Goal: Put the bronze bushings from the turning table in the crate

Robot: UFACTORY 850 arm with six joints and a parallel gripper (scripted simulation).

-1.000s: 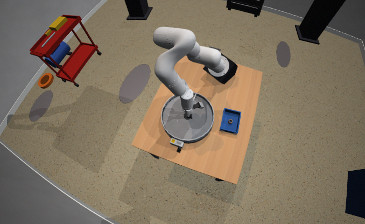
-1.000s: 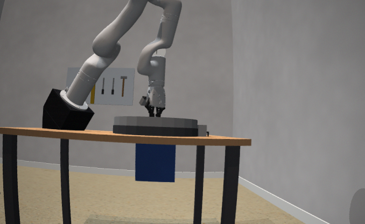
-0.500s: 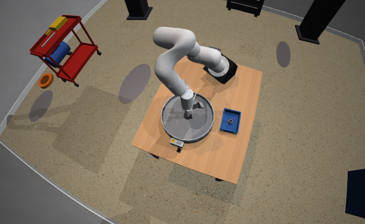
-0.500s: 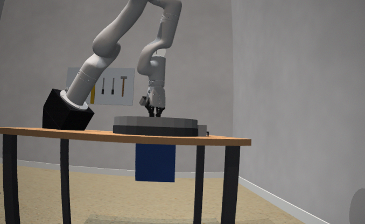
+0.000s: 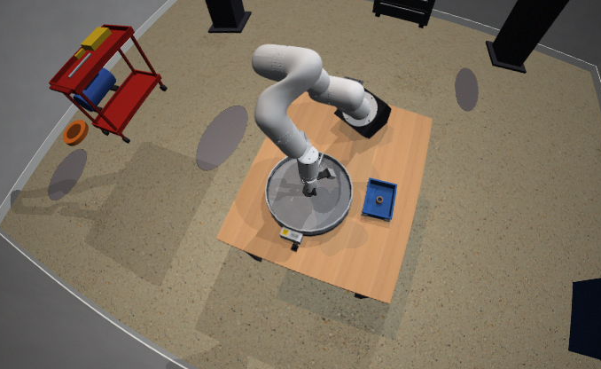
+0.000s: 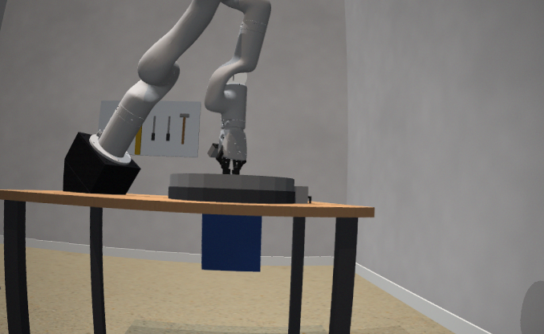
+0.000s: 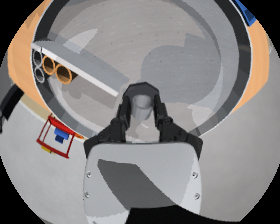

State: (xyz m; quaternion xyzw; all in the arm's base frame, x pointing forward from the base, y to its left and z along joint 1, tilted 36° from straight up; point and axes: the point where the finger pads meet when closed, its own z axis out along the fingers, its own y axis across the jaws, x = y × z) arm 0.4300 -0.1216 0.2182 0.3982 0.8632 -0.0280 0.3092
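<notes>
My gripper is now 4 cm above the grey turning table. Round my hand: blue crate 2 cm behind, 35 cm to the left, 6 cm below.
</notes>
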